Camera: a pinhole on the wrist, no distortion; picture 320 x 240 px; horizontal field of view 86.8 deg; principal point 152.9 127.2 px. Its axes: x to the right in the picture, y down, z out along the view. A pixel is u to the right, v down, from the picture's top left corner.
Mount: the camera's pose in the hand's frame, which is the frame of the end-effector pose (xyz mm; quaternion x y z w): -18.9 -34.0 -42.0 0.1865 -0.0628 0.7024 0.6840
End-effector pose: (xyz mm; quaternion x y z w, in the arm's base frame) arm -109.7 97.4 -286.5 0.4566 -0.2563 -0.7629 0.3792
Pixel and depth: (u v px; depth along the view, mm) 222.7 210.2 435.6
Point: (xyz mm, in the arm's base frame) -482.4 256.9 -23.5
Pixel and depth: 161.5 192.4 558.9
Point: -606.3 351.0 -141.3
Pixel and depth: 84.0 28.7 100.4
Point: -185.7 113.1 -379.0
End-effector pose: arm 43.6 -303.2 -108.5 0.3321 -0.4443 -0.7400 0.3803
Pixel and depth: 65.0 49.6 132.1
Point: -63.2 -294.9 -228.3
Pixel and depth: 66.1 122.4 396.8
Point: -291.3 -139.8 -349.3
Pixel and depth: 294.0 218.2 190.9
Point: -74.1 -160.0 24.1
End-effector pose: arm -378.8 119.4 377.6 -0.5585 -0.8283 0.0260 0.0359
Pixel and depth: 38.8 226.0 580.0
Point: -892.7 -347.6 9.5
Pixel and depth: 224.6 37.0 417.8
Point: -513.0 373.5 19.5
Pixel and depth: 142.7 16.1 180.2
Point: -527.8 201.7 289.5
